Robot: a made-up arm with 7 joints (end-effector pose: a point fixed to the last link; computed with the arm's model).
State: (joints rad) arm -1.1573 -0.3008 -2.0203 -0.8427 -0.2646 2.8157 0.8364
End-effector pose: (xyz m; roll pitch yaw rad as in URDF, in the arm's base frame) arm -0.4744 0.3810 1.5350 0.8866 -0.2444 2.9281
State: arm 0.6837 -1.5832 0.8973 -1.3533 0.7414 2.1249 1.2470
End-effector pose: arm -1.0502 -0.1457 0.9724 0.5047 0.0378 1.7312
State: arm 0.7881 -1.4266 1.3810 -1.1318 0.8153 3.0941 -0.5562
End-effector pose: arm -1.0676 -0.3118 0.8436 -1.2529 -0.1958 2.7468
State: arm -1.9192 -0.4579 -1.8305 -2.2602 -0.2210 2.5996 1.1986
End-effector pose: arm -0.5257 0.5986 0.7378 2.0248 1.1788 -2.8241
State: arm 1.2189 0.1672 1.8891 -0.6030 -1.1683 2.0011 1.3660
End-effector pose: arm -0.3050 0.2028 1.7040 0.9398 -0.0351 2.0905
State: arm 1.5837 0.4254 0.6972 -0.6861 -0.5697 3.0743 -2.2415
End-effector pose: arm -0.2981 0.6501 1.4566 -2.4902 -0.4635 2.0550
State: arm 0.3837 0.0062 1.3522 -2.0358 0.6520 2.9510 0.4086
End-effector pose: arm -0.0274 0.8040 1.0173 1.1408 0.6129 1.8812
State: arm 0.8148 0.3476 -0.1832 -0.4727 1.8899 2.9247 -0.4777
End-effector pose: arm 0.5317 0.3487 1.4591 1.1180 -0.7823 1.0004
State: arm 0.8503 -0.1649 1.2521 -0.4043 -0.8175 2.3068 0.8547
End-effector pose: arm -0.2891 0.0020 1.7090 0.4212 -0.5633 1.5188
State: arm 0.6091 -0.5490 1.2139 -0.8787 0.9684 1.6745 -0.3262
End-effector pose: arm -0.6258 0.2368 1.6081 -0.1068 0.6872 2.6241
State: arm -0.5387 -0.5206 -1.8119 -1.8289 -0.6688 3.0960 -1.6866
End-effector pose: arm -0.7044 -0.3276 1.0058 -1.8192 0.3881 -2.1938
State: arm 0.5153 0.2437 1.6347 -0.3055 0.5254 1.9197 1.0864
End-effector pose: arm 0.2380 0.3502 1.6911 1.4493 -0.2076 2.6120
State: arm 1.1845 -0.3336 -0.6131 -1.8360 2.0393 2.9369 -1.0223
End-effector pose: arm 0.5396 0.0901 1.1123 1.1946 -0.1353 0.7588
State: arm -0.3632 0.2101 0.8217 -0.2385 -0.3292 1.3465 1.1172
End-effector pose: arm 0.3455 -0.0173 1.7148 1.1485 0.6342 0.1613
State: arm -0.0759 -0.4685 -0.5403 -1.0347 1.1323 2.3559 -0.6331
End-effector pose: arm -0.1779 -0.3360 1.6249 0.1808 -0.5648 0.1119
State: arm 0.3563 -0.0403 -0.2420 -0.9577 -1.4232 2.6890 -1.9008
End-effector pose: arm 0.4318 0.2229 1.5247 -3.0215 -0.5127 -0.4112
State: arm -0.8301 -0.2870 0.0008 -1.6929 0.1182 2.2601 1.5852
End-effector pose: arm 0.3228 -0.3606 1.4002 1.7388 0.7096 -0.7093
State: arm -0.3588 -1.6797 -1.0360 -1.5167 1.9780 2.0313 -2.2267
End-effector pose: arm -0.9790 -0.3434 0.6617 2.7448 -1.0707 2.6700
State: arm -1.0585 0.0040 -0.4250 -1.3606 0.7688 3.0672 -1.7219
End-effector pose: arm -0.0347 -0.5509 1.4297 -0.9641 -0.1527 -1.4309
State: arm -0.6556 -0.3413 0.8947 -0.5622 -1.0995 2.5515 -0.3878
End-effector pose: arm -0.0931 0.4691 1.6472 -1.1413 -0.9315 -0.3102
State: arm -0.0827 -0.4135 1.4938 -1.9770 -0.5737 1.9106 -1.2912
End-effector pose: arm -0.1228 0.9143 0.9374 -3.0449 0.6211 -0.1394
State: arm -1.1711 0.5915 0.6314 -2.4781 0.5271 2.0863 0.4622
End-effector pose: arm 0.5689 -0.3987 0.2955 -3.0941 0.4476 1.7663
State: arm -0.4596 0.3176 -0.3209 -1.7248 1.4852 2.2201 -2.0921
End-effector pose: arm 0.6106 -0.6600 0.8968 -0.2515 0.4161 0.2103
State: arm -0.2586 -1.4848 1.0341 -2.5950 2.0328 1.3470 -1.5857
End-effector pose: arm 0.1149 0.5591 0.8454 -0.0936 0.6203 1.9237
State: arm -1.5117 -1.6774 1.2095 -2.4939 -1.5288 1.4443 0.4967
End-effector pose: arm 0.6378 0.1939 0.6892 -0.0589 -1.0663 2.8422
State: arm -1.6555 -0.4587 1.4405 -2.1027 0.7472 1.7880 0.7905
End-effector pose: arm 0.7898 -0.0417 0.9119 3.1038 1.2634 1.7877
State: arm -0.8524 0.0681 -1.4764 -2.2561 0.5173 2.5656 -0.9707
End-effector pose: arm -0.5678 -0.4631 0.8786 -0.0448 1.1573 -1.7851
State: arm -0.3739 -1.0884 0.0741 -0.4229 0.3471 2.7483 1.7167
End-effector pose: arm -0.9564 0.3723 1.1383 -0.5196 -1.2191 2.2097
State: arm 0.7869 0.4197 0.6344 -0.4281 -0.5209 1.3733 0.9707
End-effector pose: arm 0.3715 0.6365 1.5651 0.7392 0.9800 0.8179
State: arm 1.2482 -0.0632 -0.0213 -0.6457 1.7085 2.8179 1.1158
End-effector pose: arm 0.1783 0.2681 1.5989 2.3465 -0.9547 1.8014
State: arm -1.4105 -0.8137 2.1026 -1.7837 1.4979 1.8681 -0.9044
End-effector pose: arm 0.6820 0.7957 0.6441 1.1509 0.9055 2.1471
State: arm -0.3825 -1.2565 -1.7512 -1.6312 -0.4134 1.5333 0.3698
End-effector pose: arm -0.9889 -0.4052 0.5296 2.2222 0.6964 -0.1681
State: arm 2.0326 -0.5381 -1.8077 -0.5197 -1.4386 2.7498 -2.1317
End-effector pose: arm 0.4648 -0.3480 1.4761 -2.6634 -0.4316 -0.6532
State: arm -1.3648 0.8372 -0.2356 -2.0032 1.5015 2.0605 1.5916
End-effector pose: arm -0.1019 -0.8022 0.2553 -1.9288 0.6582 -0.0645
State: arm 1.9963 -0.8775 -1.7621 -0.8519 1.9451 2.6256 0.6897
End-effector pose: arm 0.7586 -0.6489 0.9497 -2.8385 -0.8056 -0.0579
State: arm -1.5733 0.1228 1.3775 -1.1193 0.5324 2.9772 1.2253
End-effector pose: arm 0.4966 -0.2921 1.4779 1.8528 -0.2931 -0.1463
